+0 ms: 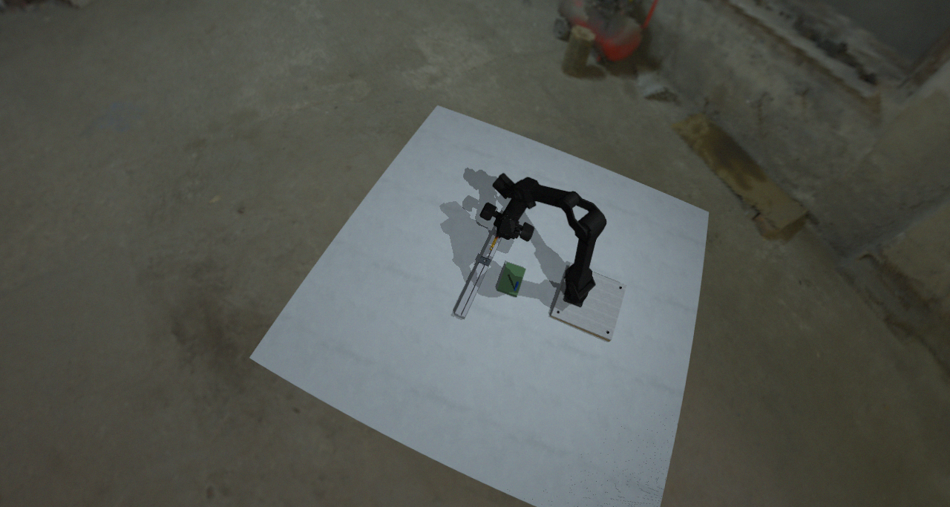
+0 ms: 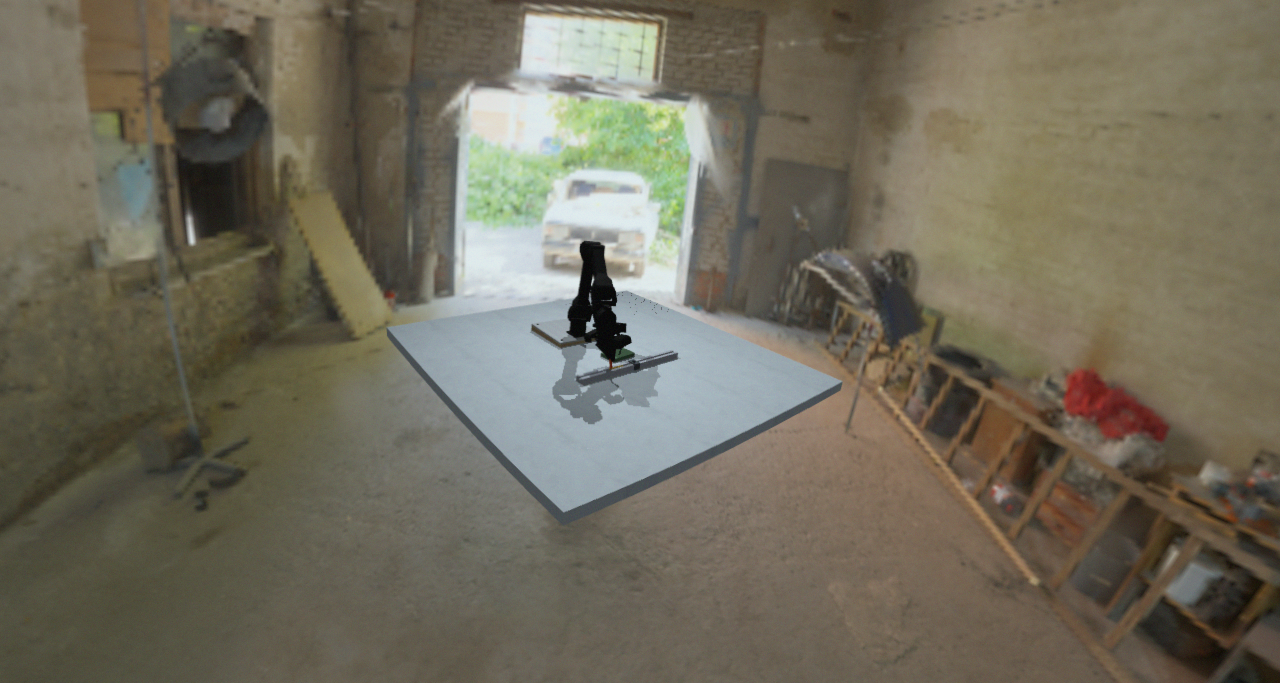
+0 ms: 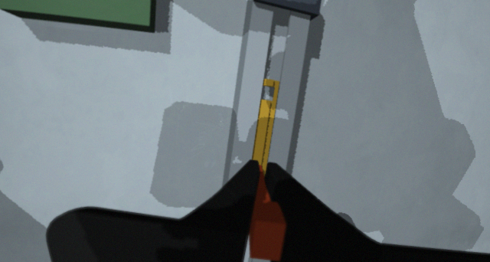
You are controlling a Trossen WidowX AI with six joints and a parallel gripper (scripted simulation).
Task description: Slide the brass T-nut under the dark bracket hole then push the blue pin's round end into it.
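Now: the brass T-nut 20 mm to the left of my gripper tip. The rest, counted from my gripper tip: aluminum rail 10 mm ahead, 90 mm to the left, 30 mm below; then green tray 110 mm behind, 140 mm to the left, 40 mm below; then blue pin 120 mm behind, 150 mm to the left, 20 mm below.
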